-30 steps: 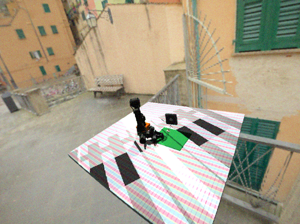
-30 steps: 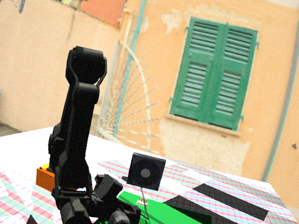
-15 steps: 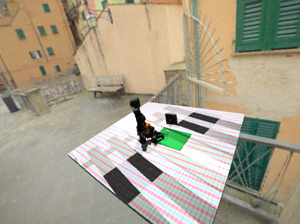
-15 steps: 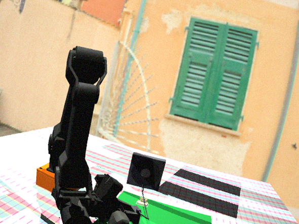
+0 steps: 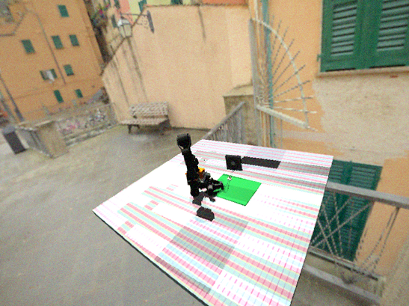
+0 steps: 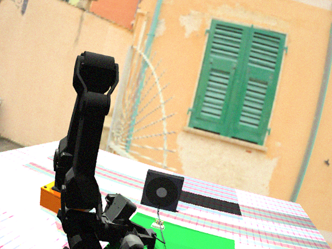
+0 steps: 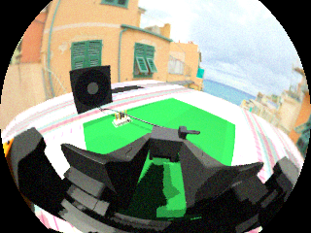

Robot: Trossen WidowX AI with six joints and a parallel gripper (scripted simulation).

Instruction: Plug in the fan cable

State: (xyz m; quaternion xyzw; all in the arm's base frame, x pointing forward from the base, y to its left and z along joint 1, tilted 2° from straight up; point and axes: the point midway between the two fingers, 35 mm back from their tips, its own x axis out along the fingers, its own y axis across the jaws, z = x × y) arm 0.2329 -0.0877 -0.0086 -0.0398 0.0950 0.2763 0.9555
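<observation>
Right now my gripper tip is 7 cm short of the green board, 2 cm to the right of it and 5 cm above it.
</observation>
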